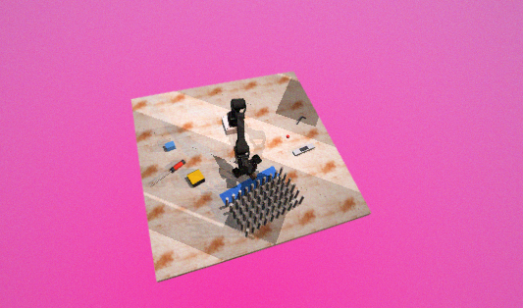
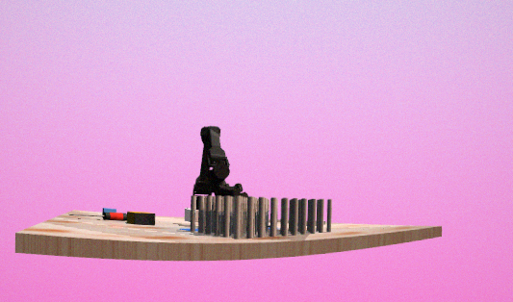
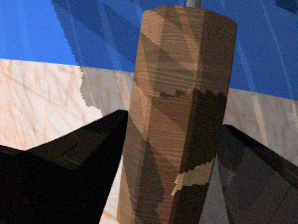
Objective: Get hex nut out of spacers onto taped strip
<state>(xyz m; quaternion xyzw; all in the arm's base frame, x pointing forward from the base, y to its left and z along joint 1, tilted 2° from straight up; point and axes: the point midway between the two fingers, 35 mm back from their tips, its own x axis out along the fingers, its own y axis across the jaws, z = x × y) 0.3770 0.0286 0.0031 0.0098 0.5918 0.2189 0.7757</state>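
Now: gripper tip 70 mm short of the blue taped strip, 20 mm to the left of it and 20 mm above it. Round my gripper tip: red piece 240 mm behind, 320 mm to the left, 10 mm below; yellow block 30 mm behind, 340 mm to the right; brown-handled tool 100 mm ahead, 30 mm to the left.
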